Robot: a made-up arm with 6 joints. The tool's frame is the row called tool.
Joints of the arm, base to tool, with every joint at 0 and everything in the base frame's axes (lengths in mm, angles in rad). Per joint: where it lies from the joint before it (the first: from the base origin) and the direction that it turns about. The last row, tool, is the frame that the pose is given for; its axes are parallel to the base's.
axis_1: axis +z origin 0 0 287.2
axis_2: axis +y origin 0 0 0
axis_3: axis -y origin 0 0 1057.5
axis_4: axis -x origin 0 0 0
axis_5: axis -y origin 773.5 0 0
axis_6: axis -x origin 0 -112.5 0
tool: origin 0 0 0
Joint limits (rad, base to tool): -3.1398..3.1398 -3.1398..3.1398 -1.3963..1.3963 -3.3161..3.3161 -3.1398..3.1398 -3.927..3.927
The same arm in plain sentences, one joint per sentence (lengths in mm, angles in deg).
The arm has six revolute joints in a row. What follows holds with every joint at zero, and every direction is one of the base frame's.
The first joint sits 287.2 mm along +z from the base frame's origin and rotates about +z, from -179.9 to 179.9 deg.
The second joint sits at the same point as the first joint and rotates about +y, from -179.9 to 179.9 deg.
The third joint sits 1057.5 mm along +z from the second joint and rotates about -y, from -80 to 80 deg.
The fourth joint sits at the same point as the third joint and rotates about -x, from -190 to 190 deg.
The fifth joint sits 773.5 mm along +x from the fourth joint and rotates about -y, from -179.9 to 179.9 deg.
The sixth joint sits 112.5 mm along -y from the fifth joint and rotates about -x, from -225 to 225 deg.
The tool frame, which is the frame that the pose is given for, sits at the same point as the sixth joint; its axes are parallel to the base frame's.

